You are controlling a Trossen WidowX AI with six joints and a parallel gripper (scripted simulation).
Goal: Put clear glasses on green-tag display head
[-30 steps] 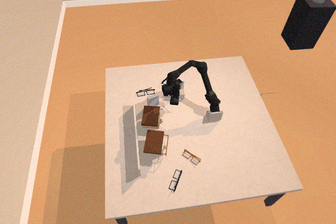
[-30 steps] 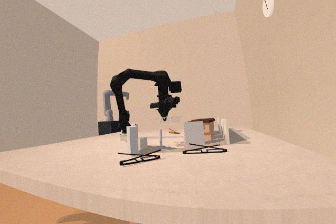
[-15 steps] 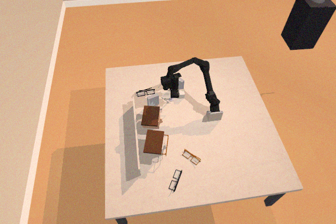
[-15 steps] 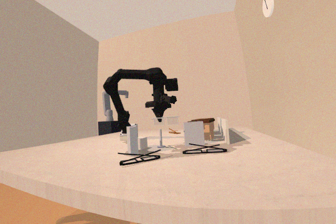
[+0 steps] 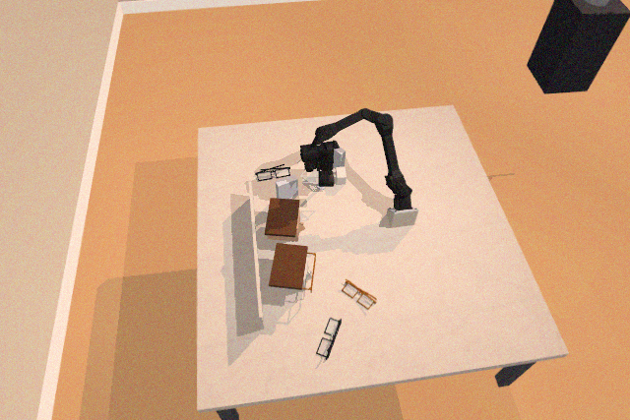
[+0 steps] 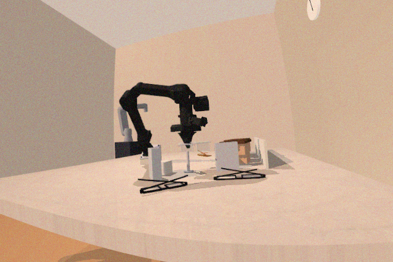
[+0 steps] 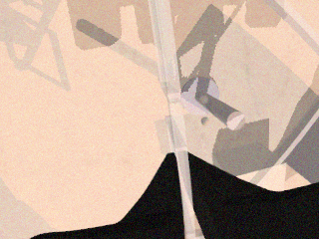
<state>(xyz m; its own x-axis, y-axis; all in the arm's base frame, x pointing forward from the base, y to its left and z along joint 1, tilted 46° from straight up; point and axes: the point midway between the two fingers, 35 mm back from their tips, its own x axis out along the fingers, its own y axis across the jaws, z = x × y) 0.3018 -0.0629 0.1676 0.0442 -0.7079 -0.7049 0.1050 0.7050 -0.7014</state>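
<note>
The thin post is 1 cm ahead of my gripper tip, 4 cm to the right of it and 7 cm below it. The rest, counted from my gripper tip: long white panel 31 cm ahead, 28 cm to the left, 4 cm below.
</note>
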